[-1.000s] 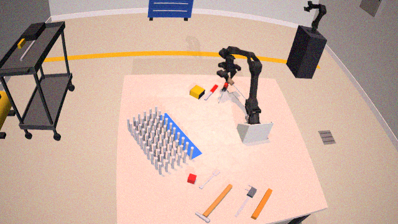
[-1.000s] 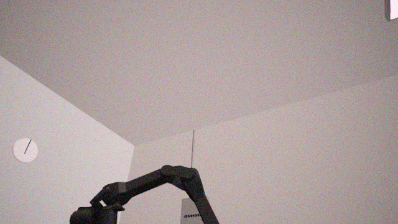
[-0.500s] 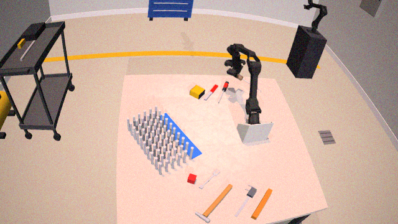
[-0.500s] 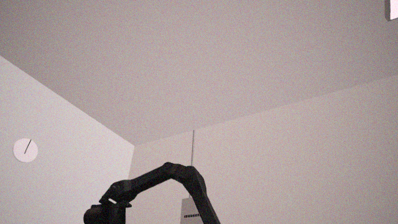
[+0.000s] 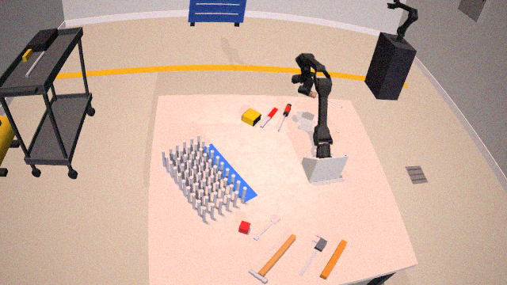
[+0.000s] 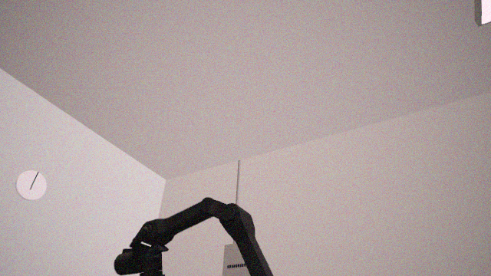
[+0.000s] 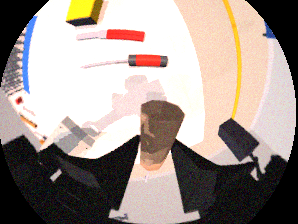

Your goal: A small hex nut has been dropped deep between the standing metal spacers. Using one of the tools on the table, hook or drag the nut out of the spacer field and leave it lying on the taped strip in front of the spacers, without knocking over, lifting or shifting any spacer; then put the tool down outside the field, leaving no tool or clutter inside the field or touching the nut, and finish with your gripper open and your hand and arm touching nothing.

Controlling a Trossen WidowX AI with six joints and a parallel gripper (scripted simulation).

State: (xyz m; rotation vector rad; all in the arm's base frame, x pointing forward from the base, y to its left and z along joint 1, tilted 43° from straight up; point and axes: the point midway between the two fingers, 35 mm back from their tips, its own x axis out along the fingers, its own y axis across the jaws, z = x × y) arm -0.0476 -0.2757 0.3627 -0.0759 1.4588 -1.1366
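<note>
My gripper tip is 9 cm past the brown-handled screwdriver and 6 cm to the right of it. Round my gripper tip: blue taped strip: 51 cm ahead, 38 cm to the left, 18 cm below; yellow block: 32 cm ahead, 16 cm below, 1 cm to the left; fork-ended tool: 73 cm to the left, 39 cm ahead, 18 cm below.
</note>
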